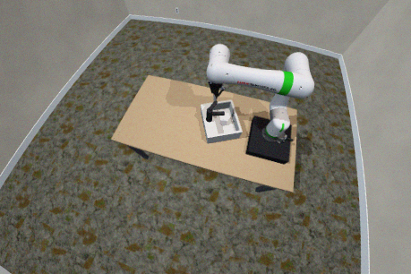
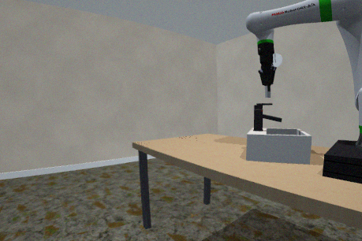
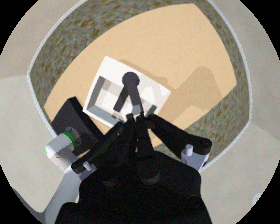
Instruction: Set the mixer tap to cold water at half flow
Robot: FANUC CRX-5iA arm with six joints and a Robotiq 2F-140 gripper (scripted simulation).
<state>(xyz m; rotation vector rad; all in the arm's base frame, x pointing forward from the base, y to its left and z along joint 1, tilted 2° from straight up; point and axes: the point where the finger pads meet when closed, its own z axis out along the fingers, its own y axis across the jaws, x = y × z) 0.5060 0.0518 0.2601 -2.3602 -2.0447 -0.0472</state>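
Now: hand 30 mm to the right of the lever and 70 mm above it. Round my hand: black mixer tap (50 mm to the left, 120 mm below); then white basin (80 mm behind, 300 mm below).
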